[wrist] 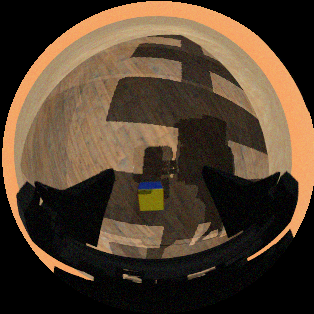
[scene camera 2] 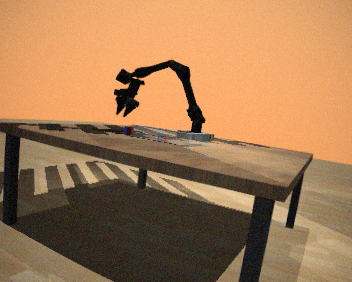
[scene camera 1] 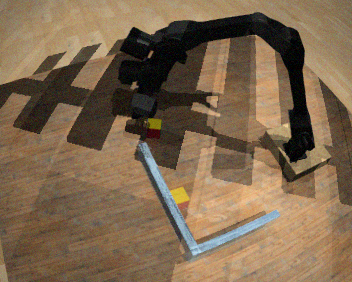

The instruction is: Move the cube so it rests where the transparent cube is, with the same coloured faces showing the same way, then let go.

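Where they show: gripper, fingertip midpoint: [wrist: 158,171] [scene camera 2: 120,116]; arm's base, link origin: [wrist: 148,278] [scene camera 2: 196,132] [scene camera 1: 294,151].
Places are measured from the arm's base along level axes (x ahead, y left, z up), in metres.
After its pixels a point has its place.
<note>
The cube [scene camera 1: 155,124] @[x 0.379, y -0.166, z -0.002 m] [scene camera 2: 128,130] @[x 0.397, y -0.154, z -0.020 m] [wrist: 151,200] @[x 0.380, y -0.171, z -0.002 m] rests on the table. It shows yellow on top and red on the near side in scene camera 1, blue and red sides in scene camera 2, and yellow and blue in the wrist view. The transparent cube [scene camera 1: 179,195] [scene camera 2: 163,137] stands beside the long blue bar, with a yellow top and a pale red side. My gripper [scene camera 2: 122,115] @[x 0.429, y -0.196, z 0.048 m] [wrist: 158,171] @[x 0.429, y -0.196, z 0.048 m] is open and empty, pointing down well above the table near the cube. In the wrist view the cube shows between and beyond the fingers. The fingertips are hard to make out in scene camera 1.
Two light blue bars [scene camera 1: 167,198] @[x 0.406, y 0.074, z 0.018 m] [scene camera 1: 237,231] @[x 0.275, y 0.194, z 0.019 m] form an L on the table [scene camera 2: 150,159] @[x 0.800, y 0.373, z -0.046 m]. The long bar's far end is close to the cube. The arm's base block [scene camera 1: 311,163] @[x -0.038, y 0.054, z 0.000 m] [scene camera 2: 202,136] @[x 0.248, y 0.202, z 0.005 m] is at the right. Dark striped shadows cross the table.
</note>
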